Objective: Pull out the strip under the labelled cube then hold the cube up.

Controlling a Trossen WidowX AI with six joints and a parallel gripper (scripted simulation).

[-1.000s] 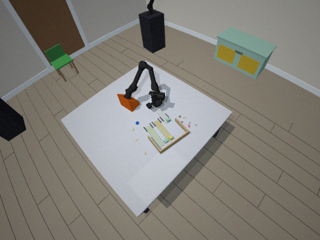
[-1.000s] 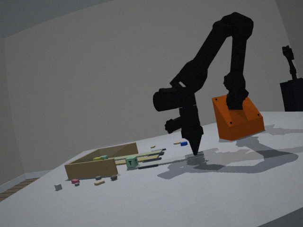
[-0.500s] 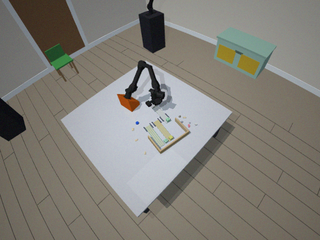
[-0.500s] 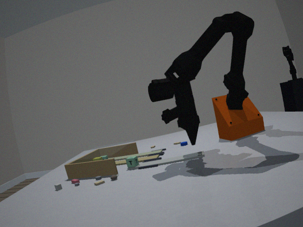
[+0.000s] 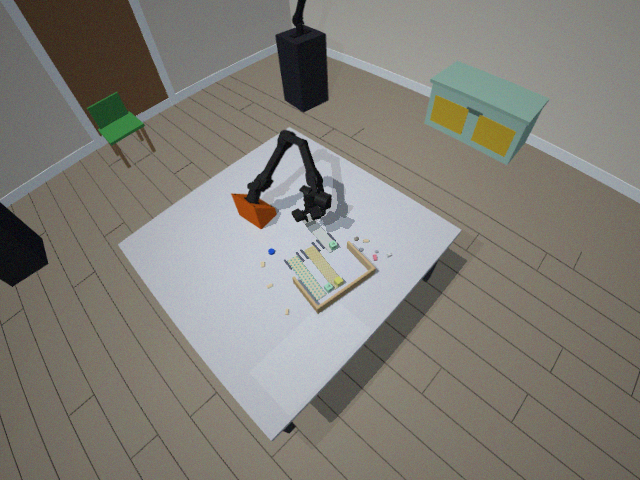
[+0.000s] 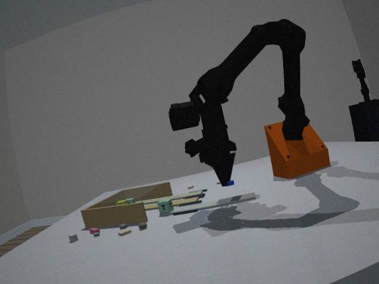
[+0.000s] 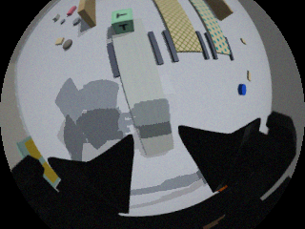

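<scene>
My gripper tip is now 60 mm short of the pale strip and 50 mm above it. From my gripper tip the other things lie so: blue piece 250 mm to the right, 40 mm below, 10 mm behind.
</scene>
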